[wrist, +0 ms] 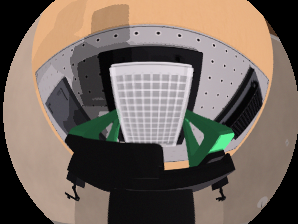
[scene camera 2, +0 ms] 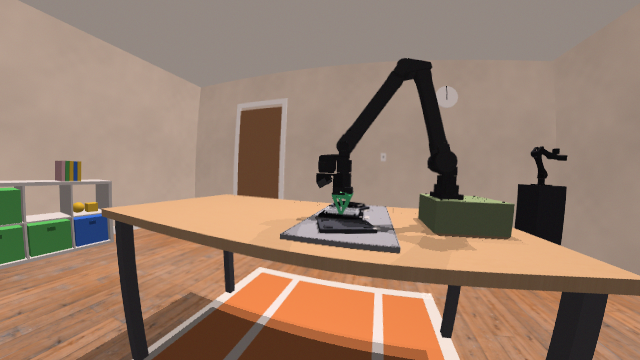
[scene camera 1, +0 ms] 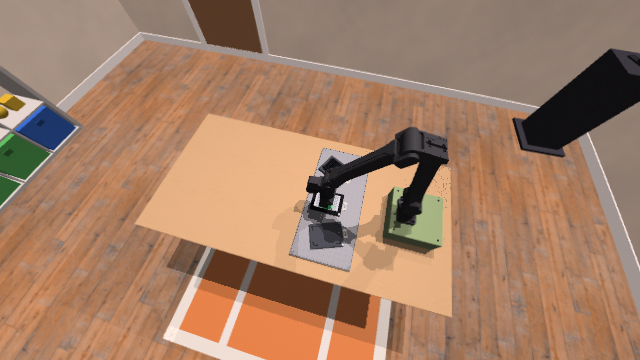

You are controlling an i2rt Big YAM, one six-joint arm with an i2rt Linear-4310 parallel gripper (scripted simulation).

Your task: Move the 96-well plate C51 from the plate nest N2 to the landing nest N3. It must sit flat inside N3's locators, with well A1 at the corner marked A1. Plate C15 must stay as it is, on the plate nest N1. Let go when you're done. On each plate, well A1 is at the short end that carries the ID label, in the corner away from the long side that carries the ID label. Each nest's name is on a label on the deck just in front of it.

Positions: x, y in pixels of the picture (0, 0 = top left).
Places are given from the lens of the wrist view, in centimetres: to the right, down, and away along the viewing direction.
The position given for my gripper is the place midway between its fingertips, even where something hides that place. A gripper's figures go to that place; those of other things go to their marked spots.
my gripper [wrist: 151, 112]: 0, 0, 13
white 96-well plate [wrist: 156, 124]: 1, 2, 14
dark plate [wrist: 245, 113]: 19, 0, 12
black nest [wrist: 141, 53]: -1, -6, 9
The marked spots on the dark plate and the white 96-well plate are 18 cm apart.
